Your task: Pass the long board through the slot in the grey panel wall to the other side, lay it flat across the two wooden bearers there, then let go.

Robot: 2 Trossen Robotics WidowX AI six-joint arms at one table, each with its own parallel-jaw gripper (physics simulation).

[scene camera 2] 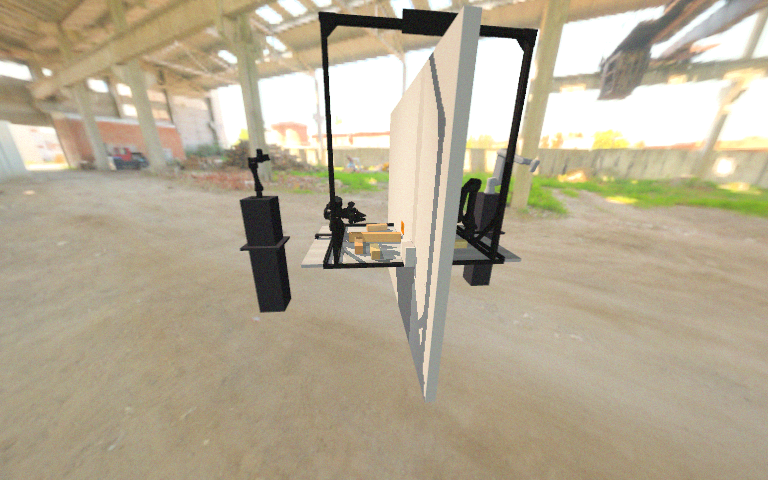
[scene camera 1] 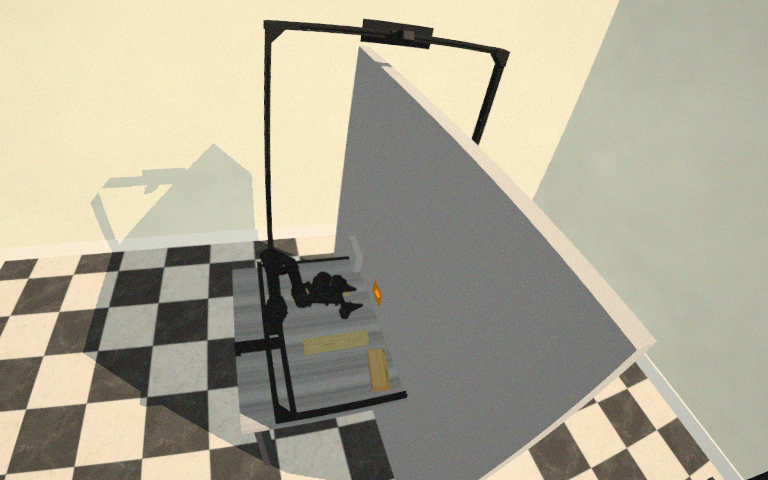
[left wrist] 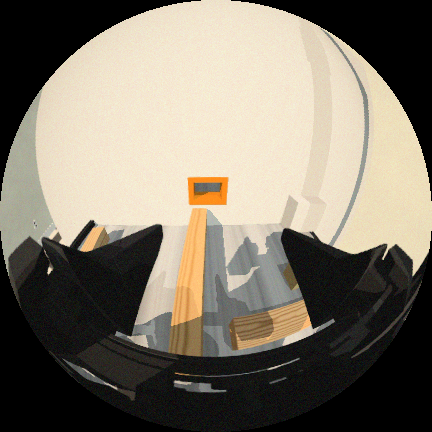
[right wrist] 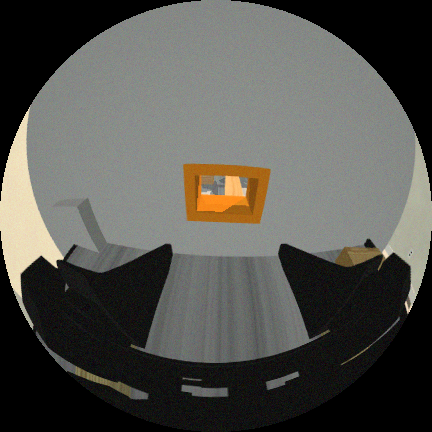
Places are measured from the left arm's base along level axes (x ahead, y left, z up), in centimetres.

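Pixels of known places: left gripper, fingertip midpoint: (scene camera 2: 366, 217) (left wrist: 224, 232); right gripper, fingertip midpoint: (scene camera 1: 359, 297) (right wrist: 227, 250); right arm's base, link origin: (scene camera 2: 468, 236) (scene camera 1: 272, 328).
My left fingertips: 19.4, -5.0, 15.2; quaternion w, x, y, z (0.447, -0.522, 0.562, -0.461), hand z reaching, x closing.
Behind a point stands the place of what it marks, as x, y, z.
The long board (scene camera 2: 379, 237) @(28.1, -3.4, 1.3) (left wrist: 189, 280) @(22.3, -1.3, 4.0) lies low on the pale side of the panel wall (scene camera 1: 453, 254) @(48.2, 31.3, 64.2) (scene camera 2: 410, 141) @(43.3, -15.9, 59.5) (left wrist: 150, 100) @(43.2, 8.6, 31.1) (right wrist: 215, 100) @(48.2, -5.8, 18.7). Its far end is near the wall, below the orange-framed slot (scene camera 1: 373, 290) @(48.5, -8.0, 6.2) (left wrist: 208, 180) @(43.1, -4.6, 10.9) (right wrist: 225, 218) @(48.5, -4.2, 5.2). Part of the board shows through the slot in the right wrist view. My left gripper (scene camera 2: 365, 216) @(19.3, -5.0, 15.2) (left wrist: 224, 232) @(19.3, -5.0, 15.2) is open and empty, above and behind the board. My right gripper (scene camera 1: 358, 297) @(55.7, -4.4, 7.3) (right wrist: 227, 250) @(55.7, -4.4, 7.3) is open and empty on the grey side, facing the slot. One yellowish bearer (scene camera 1: 335, 342) @(69.1, 12.0, 2.4) lies there; another (scene camera 1: 295, 294) is mostly hidden by the right arm.
A wooden block (scene camera 1: 378, 369) @(56.1, 26.3, 1.9) (right wrist: 357, 256) @(54.3, 20.3, 1.9) lies near the wall on the grey side. On the pale side are blocks near the board (scene camera 2: 359, 245) @(15.0, -22.7, 3.1) (left wrist: 270, 325) @(14.4, -11.4, 3.1), one nearer the wall (scene camera 2: 375, 251) @(23.6, -31.8, 2.8) and one behind (scene camera 2: 376, 226) @(28.0, 22.5, 1.6) (left wrist: 94, 239) @(31.1, 23.9, 2.5). A bracket (scene camera 1: 355, 253) @(51.0, -29.6, 7.8) (scene camera 2: 408, 254) @(39.8, -41.5, 4.6) stands at the wall's foot.
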